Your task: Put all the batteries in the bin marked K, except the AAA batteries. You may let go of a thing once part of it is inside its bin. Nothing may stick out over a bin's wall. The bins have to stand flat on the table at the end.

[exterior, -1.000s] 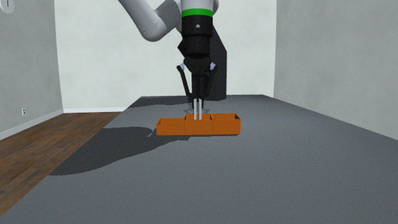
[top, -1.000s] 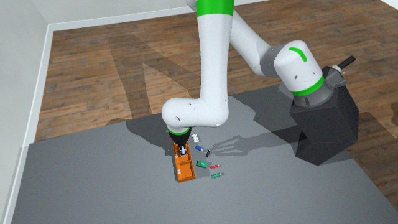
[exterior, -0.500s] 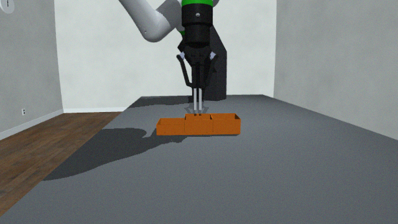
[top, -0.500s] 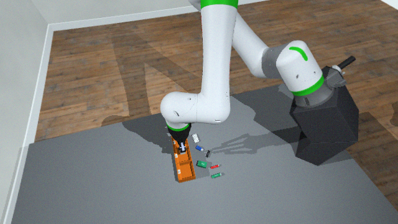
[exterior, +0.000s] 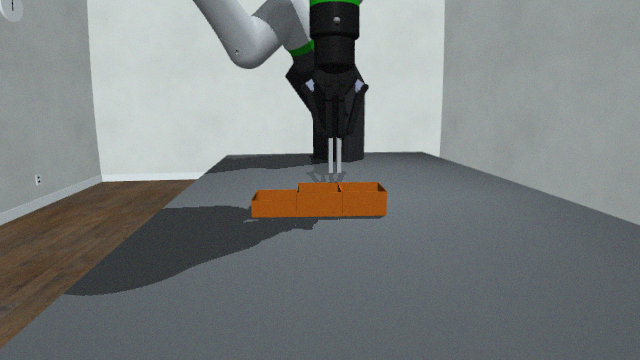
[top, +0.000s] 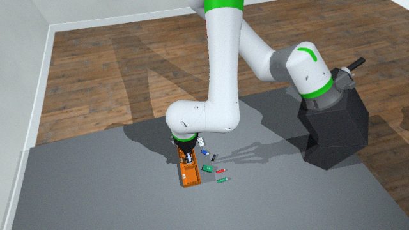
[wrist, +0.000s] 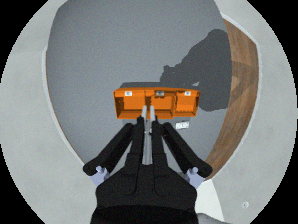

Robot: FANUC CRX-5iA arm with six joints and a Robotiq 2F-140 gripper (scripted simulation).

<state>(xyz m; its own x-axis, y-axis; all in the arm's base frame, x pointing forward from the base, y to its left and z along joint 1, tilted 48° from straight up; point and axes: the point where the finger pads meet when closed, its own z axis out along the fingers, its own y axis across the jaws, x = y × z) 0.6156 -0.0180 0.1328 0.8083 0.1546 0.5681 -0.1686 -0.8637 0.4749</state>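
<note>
My gripper is now 100 mm above the green block, 70 mm past it and 40 mm to the right of it. Also, from my hand: white item 110 mm behind, 100 mm to the right, 100 mm below; dark battery 140 mm behind, 100 mm below, 10 mm to the left; blue-and-white item 110 mm below, 110 mm behind, 30 mm to the right.
</note>
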